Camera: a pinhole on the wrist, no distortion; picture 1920 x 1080 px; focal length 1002.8 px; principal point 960.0 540.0 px. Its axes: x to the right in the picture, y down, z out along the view. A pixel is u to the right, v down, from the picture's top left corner.
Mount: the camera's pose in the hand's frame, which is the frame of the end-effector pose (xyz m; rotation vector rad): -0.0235 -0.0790 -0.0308 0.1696 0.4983 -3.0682
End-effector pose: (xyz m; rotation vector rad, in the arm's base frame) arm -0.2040 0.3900 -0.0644 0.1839 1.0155 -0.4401
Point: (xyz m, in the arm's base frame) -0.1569 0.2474 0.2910
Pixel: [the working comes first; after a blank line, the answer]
In the camera's frame: 0.1849 -0.0600 0.3227

1535 353
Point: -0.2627 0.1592 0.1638
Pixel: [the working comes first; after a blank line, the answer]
In the camera's frame: 0.1154 0.0934 0.2404

1441 930
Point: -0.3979 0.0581 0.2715
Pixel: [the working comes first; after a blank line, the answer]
In the camera's frame: 0.2430 0.2397 0.2895

outside the picture
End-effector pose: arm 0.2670 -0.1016 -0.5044 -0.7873 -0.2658 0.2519
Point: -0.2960 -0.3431 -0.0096
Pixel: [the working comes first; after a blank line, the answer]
In the camera's frame: 0.4689 0.2087 0.5384

1833 929
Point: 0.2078 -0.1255 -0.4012
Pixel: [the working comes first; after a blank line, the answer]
In the camera's frame: 0.0133 -0.0295 0.1022

1091 251
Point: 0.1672 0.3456 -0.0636
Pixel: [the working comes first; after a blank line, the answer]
In the camera's frame: -0.2084 -0.2723 0.5812

600 70
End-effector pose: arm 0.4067 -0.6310 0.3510 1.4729 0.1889 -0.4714
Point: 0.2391 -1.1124 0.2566
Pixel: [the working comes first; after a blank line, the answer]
In the camera's frame: -0.0600 -0.0783 0.5189

844 389
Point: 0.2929 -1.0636 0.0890
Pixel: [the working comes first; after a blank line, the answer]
In the camera's frame: -0.1563 0.0718 0.4791

633 690
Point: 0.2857 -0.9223 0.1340
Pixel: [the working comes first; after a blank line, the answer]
In the camera's frame: -0.0908 0.0715 0.3459

697 747
